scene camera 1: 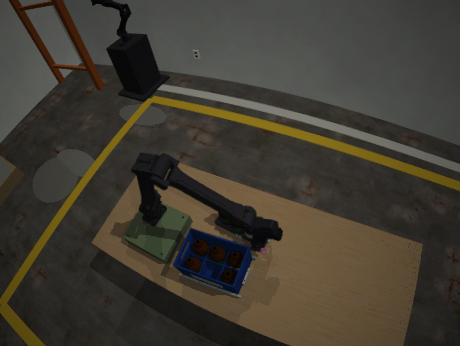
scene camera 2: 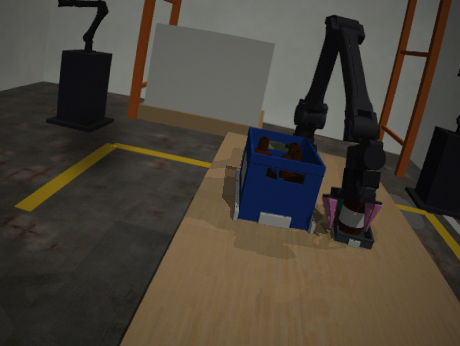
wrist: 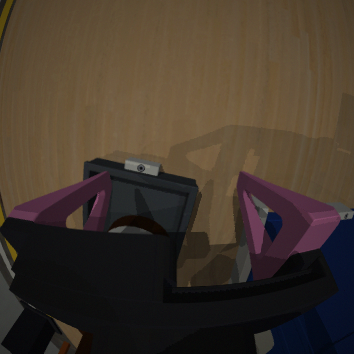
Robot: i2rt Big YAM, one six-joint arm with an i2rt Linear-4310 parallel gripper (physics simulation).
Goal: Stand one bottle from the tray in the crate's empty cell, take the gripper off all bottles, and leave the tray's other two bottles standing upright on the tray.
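Pixels of known places: gripper, fingertip midpoint: (scene camera 1: 267,242) (scene camera 2: 347,229) (wrist: 173,178); arm's base, link origin: (scene camera 1: 154,213).
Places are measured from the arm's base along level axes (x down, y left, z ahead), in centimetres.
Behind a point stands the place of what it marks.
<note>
My gripper (scene camera 2: 350,229) @(x 3.2, y 12.8, z 56.3 cm) (wrist: 173,178) @(x 3.2, y 12.8, z 56.3 cm) is open, its pink fingers lowered on either side of the front brown bottle (scene camera 2: 351,220) @(x 3.0, y 14.5, z 50.4 cm) (wrist: 131,229) @(x 4.2, y 15.7, z 50.6 cm), which has a white label and stands upright on the dark tray (scene camera 2: 341,241) @(x 7.2, y 12.5, z 55.3 cm) (wrist: 175,184) @(x 4.9, y 12.5, z 55.3 cm). In the wrist view this bottle is nearer the left finger and mostly hidden by the gripper body. The other tray bottles are largely hidden by the arm; a bit of green shows behind. The blue crate (scene camera 1: 186,271) @(x -6.1, y -17.8, z 33.5 cm) (scene camera 2: 280,200) @(x 0.6, y -5.4, z 54.0 cm) (wrist: 320,280) holds several brown bottles (scene camera 1: 216,252) @(x -6.8, y -4.2, z 40.7 cm); its empty cell (scene camera 1: 212,271) @(x 6.7, y -10.4, z 39.5 cm) is in the middle of the front row.
The crate stands beside the tray, close to the right finger in the wrist view, with pale brackets (scene camera 2: 274,220) @(x 5.7, y -5.6, z 55.3 cm) at its base. The arm's green base plate (scene camera 1: 160,237) @(x 0.6, y -9.0, z 10.1 cm) lies behind the crate. The wooden table (scene camera 1: 340,270) @(x 7.4, y 15.1, z 93.4 cm) (scene camera 2: 240,300) @(x 7.5, y -9.2, z 87.9 cm) extends beyond crate and tray.
</note>
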